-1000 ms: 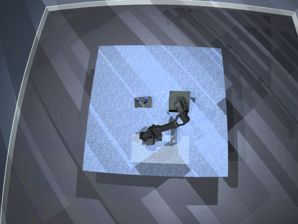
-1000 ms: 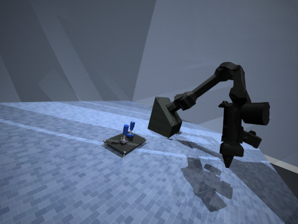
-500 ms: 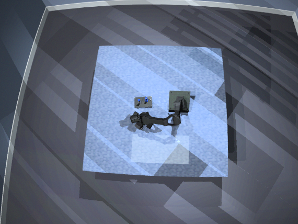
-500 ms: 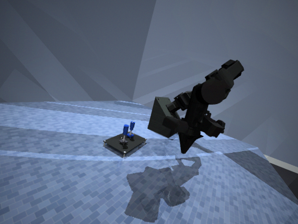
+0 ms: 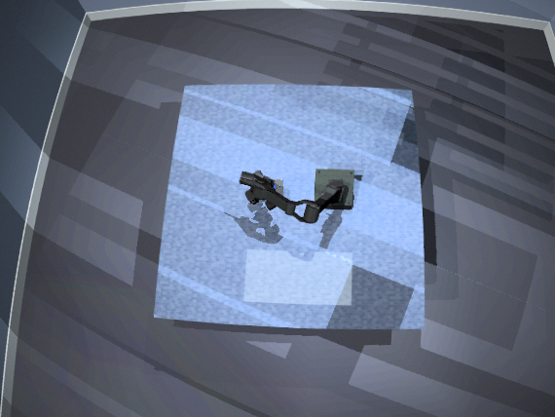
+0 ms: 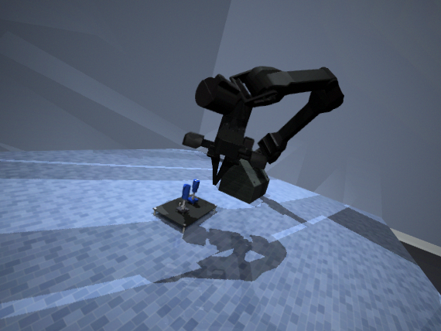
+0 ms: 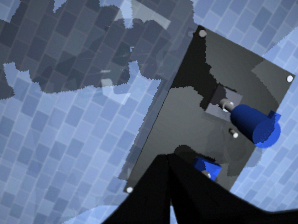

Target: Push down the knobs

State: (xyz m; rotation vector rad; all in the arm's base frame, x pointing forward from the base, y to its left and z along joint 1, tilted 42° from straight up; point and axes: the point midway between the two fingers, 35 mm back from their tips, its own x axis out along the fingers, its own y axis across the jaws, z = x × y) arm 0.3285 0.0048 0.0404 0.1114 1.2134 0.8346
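Now: gripper tip 30 mm short of the knob, 50 mm to the left of it and 30 mm above it.
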